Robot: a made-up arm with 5 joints. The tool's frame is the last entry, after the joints. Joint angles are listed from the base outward. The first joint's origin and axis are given. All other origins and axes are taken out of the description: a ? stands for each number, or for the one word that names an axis. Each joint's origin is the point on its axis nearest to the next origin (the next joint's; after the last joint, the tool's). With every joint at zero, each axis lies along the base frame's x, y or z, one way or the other. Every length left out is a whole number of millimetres.
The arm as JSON. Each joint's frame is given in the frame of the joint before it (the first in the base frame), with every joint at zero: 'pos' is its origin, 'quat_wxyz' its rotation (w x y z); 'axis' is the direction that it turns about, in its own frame. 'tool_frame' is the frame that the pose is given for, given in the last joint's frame.
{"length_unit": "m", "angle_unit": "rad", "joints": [
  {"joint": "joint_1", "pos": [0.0, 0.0, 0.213], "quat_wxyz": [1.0, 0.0, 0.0, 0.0], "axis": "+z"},
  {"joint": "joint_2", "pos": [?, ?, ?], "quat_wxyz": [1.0, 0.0, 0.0, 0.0], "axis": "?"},
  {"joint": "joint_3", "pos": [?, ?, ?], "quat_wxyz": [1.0, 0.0, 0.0, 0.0], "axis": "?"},
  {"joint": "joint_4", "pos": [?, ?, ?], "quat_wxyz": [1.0, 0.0, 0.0, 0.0], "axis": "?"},
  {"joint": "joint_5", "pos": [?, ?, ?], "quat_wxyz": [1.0, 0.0, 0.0, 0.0], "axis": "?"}
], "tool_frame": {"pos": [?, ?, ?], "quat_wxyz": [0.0, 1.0, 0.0, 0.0]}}
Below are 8 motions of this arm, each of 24 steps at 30 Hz.
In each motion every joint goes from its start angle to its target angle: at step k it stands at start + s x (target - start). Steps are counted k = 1, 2, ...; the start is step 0. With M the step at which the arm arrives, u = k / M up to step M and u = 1 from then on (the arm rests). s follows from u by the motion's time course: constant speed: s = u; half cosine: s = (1 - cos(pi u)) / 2; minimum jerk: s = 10 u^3 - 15 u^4 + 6 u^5.
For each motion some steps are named. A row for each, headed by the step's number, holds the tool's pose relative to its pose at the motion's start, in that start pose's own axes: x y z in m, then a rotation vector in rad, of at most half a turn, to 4 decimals.
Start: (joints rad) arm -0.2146 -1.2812 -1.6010 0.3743 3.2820
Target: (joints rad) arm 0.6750 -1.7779 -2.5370 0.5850 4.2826
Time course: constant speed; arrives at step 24
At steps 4, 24:
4: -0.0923 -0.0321 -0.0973 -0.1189 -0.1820 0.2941
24: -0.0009 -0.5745 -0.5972 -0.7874 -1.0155 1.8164

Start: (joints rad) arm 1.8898 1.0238 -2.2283 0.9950 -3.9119
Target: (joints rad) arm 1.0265 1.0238 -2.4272 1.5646 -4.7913
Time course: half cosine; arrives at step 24
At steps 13, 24:
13: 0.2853 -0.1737 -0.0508 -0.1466 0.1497 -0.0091
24: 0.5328 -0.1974 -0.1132 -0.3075 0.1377 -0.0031

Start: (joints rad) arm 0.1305 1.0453 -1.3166 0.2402 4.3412
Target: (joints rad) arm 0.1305 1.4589 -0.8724 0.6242 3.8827
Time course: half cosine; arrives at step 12
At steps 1, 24:
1: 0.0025 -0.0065 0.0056 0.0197 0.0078 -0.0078
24: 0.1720 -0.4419 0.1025 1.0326 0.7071 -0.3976

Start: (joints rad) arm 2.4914 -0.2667 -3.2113 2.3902 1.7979
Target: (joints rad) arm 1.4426 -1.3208 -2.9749 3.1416 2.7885
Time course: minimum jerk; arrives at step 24
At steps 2, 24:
2: -0.0003 0.0022 -0.0019 0.0014 0.0045 0.0075
24: -0.3355 0.4888 0.0827 0.7239 0.7231 1.3651

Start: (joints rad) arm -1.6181 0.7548 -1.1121 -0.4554 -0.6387
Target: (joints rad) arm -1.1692 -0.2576 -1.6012 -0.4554 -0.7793
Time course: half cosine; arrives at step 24
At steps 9, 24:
9: 0.2303 0.0689 -0.1072 -0.1884 0.4397 -0.1128
24: 0.4525 0.1322 -0.6533 -0.5858 1.4411 -0.1147

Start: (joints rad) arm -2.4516 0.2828 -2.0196 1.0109 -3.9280
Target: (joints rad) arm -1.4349 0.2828 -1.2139 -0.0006 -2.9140
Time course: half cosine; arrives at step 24
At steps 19, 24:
19: -0.0878 0.5917 0.0626 -0.5659 -0.3738 0.2499
24: -0.0598 0.6554 0.0464 -0.6580 -0.3807 0.2762

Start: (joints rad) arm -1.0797 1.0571 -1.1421 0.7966 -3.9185
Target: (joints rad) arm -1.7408 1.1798 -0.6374 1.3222 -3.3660
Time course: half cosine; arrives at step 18
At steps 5, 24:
5: 0.0521 0.0093 0.0549 -0.2013 0.0965 0.1794
24: 0.1945 0.2200 0.1922 -1.1434 0.6645 0.6660

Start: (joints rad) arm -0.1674 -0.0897 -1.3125 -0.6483 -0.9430
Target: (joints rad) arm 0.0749 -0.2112 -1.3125 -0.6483 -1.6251
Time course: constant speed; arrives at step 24
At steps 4, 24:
4: 0.0230 -0.0017 -0.0017 0.0022 0.0409 -0.0947
24: 0.1325 -0.0011 -0.0236 -0.0579 0.2365 -0.5540

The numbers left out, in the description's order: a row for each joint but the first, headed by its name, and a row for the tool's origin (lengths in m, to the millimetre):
joint_2: xyz 0.0 0.0 0.0, axis +y
joint_3: xyz 0.038 0.0 0.203, axis +y
joint_4: xyz 0.095 0.0 -0.419, axis +y
joint_5: xyz 0.067 0.0 -0.085, axis -z
tool: xyz 0.0 0.0 0.0

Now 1 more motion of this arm.
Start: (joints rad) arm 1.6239 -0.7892 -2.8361 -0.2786 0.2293
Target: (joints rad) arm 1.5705 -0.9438 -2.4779 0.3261 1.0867
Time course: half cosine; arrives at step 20
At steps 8, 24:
8: -0.0461 0.0017 0.0138 -0.0932 -0.2644 0.2793
24: -0.1385 0.0097 0.0106 -0.4914 -0.6681 0.7579

